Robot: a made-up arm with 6 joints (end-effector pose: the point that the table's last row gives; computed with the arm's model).
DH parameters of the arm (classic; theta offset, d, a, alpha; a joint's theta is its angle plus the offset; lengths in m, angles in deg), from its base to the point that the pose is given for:
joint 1: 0 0.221 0 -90
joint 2: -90 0 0.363 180
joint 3: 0 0 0 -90
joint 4: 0 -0.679 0 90
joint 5: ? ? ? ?
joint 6: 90 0 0 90
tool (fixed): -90 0 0 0
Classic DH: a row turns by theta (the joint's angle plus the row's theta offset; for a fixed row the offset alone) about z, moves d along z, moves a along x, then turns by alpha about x.
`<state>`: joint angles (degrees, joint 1 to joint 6).
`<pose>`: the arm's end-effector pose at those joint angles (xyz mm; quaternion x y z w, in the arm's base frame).
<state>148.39 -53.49 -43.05 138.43 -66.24 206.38</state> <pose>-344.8 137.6 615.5 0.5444 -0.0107 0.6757 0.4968</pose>
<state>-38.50 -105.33 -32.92 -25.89 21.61 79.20</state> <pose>-133.3 8.3 761.1 -0.4540 -0.4881 -0.5704 0.4798</pose>
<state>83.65 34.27 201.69 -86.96 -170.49 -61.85</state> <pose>-44.2 -437.6 751.7 -0.2102 -0.0748 0.7232 0.6536</pose>
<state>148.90 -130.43 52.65 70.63 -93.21 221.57</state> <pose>828.0 -466.6 -131.0 -0.7302 -0.5160 0.0826 0.4402</pose>
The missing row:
joint 5: 0 0.085 0 -90
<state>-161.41 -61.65 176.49 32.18 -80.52 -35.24</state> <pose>583.1 272.0 -207.2 -0.8667 -0.4495 -0.0669 0.2056</pose>
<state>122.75 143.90 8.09 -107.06 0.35 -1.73</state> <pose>157.3 -290.7 -487.3 -0.3275 0.5246 -0.1676 0.7678</pose>
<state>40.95 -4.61 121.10 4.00 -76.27 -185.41</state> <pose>-269.4 -346.1 1130.7 -0.8543 -0.3035 -0.3753 0.1930</pose>
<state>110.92 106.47 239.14 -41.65 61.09 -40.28</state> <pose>84.5 -43.2 655.6 -0.7903 0.2621 -0.1234 0.5399</pose>
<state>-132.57 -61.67 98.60 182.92 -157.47 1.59</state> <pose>710.1 647.5 626.6 -0.3803 0.8517 0.1334 0.3349</pose>
